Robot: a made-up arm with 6 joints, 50 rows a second.
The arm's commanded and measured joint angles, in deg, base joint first. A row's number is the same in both.
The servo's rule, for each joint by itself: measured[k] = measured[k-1] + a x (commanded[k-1-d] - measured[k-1]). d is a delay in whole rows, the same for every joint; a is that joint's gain. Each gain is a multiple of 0.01, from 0.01 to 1. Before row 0 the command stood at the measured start. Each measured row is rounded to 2 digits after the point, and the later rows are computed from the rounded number. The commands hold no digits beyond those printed.
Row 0, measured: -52.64 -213.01 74.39 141.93 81.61 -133.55
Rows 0 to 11, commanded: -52.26 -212.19 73.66 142.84 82.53 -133.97; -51.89 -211.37 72.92 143.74 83.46 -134.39; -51.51 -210.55 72.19 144.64 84.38 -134.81; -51.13 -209.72 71.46 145.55 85.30 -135.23; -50.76 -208.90 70.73 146.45 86.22 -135.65; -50.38 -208.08 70.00 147.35 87.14 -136.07; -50.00 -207.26 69.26 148.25 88.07 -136.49; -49.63 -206.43 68.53 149.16 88.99 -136.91; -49.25 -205.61 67.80 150.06 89.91 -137.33; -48.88 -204.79 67.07 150.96 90.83 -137.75; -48.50 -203.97 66.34 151.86 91.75 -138.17; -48.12 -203.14 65.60 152.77 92.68 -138.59
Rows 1 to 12, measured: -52.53 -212.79 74.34 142.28 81.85 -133.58; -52.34 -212.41 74.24 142.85 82.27 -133.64; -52.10 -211.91 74.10 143.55 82.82 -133.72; -51.82 -211.32 73.92 144.33 83.46 -133.83; -51.51 -210.67 73.70 145.16 84.18 -133.96; -51.18 -209.97 73.44 146.01 84.95 -134.11; -50.84 -209.24 73.15 146.88 85.76 -134.28; -50.49 -208.48 72.83 147.77 86.60 -134.46; -50.13 -207.71 72.48 148.66 87.46 -134.66; -49.77 -206.92 72.10 149.56 88.34 -134.88; -49.40 -206.12 71.70 150.46 89.23 -135.11; -49.03 -205.32 71.27 151.36 90.13 -135.35
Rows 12 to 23, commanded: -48.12 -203.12 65.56 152.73 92.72 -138.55; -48.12 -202.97 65.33 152.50 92.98 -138.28; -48.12 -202.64 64.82 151.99 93.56 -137.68; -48.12 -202.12 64.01 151.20 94.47 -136.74; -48.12 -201.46 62.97 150.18 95.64 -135.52; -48.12 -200.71 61.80 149.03 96.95 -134.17; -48.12 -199.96 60.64 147.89 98.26 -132.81; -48.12 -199.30 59.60 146.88 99.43 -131.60; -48.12 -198.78 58.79 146.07 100.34 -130.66; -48.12 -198.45 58.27 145.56 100.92 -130.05; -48.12 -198.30 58.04 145.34 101.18 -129.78; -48.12 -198.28 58.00 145.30 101.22 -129.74
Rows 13 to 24, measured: -48.77 -204.73 70.87 151.89 90.80 -135.57; -48.58 -204.25 70.48 152.13 91.37 -135.76; -48.45 -203.82 70.08 152.08 91.94 -135.89; -48.35 -203.36 69.66 151.74 92.60 -135.95; -48.28 -202.85 69.19 151.13 93.39 -135.92; -48.23 -202.27 68.67 150.31 94.32 -135.80; -48.20 -201.65 68.11 149.37 95.34 -135.59; -48.18 -201.02 67.51 148.40 96.40 -135.31; -48.16 -200.42 66.90 147.49 97.42 -134.98; -48.15 -199.89 66.30 146.74 98.33 -134.63; -48.14 -199.46 65.72 146.19 99.07 -134.29; -48.13 -199.14 65.18 145.84 99.63 -133.97
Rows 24 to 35, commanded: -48.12 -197.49 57.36 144.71 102.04 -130.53; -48.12 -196.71 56.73 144.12 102.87 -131.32; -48.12 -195.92 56.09 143.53 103.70 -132.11; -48.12 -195.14 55.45 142.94 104.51 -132.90; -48.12 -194.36 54.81 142.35 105.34 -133.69; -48.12 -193.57 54.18 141.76 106.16 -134.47; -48.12 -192.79 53.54 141.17 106.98 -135.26; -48.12 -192.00 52.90 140.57 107.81 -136.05; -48.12 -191.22 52.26 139.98 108.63 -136.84; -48.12 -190.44 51.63 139.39 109.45 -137.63; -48.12 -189.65 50.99 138.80 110.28 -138.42; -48.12 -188.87 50.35 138.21 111.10 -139.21
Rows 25 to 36, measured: -48.13 -198.69 64.63 145.40 100.26 -133.73; -48.13 -198.16 64.08 144.90 100.94 -133.56; -48.13 -197.56 63.52 144.37 101.66 -133.46; -48.13 -196.91 62.96 143.81 102.40 -133.42; -48.13 -196.22 62.39 143.24 103.16 -133.44; -48.13 -195.50 61.82 142.66 103.94 -133.51; -48.13 -194.77 61.24 142.08 104.73 -133.63; -48.13 -194.02 60.66 141.49 105.53 -133.80; -48.13 -193.26 60.07 140.90 106.34 -134.01; -48.13 -192.50 59.48 140.31 107.15 -134.26; -48.13 -191.73 58.89 139.72 107.96 -134.55; -48.13 -190.96 58.29 139.13 108.78 -134.88
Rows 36 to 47, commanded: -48.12 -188.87 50.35 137.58 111.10 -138.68; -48.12 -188.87 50.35 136.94 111.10 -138.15; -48.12 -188.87 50.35 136.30 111.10 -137.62; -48.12 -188.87 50.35 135.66 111.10 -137.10; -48.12 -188.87 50.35 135.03 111.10 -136.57; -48.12 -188.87 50.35 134.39 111.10 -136.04; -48.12 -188.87 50.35 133.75 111.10 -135.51; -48.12 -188.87 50.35 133.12 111.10 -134.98; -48.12 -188.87 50.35 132.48 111.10 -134.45; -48.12 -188.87 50.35 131.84 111.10 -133.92; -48.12 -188.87 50.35 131.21 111.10 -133.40; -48.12 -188.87 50.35 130.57 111.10 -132.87
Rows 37 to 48, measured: -48.13 -190.40 57.73 138.53 109.38 -135.15; -48.13 -189.99 57.21 137.91 109.83 -135.36; -48.13 -189.69 56.73 137.28 110.16 -135.52; -48.13 -189.47 56.28 136.65 110.40 -135.63; -48.13 -189.31 55.86 136.02 110.58 -135.70; -48.13 -189.19 55.47 135.38 110.72 -135.72; -48.13 -189.10 55.11 134.74 110.82 -135.71; -48.13 -189.04 54.78 134.11 110.89 -135.66; -48.13 -188.99 54.47 133.47 110.94 -135.58; -48.13 -188.96 54.18 132.83 110.98 -135.46; -48.13 -188.94 53.91 132.20 111.01 -135.32; -48.13 -188.92 53.66 131.56 111.03 -135.15
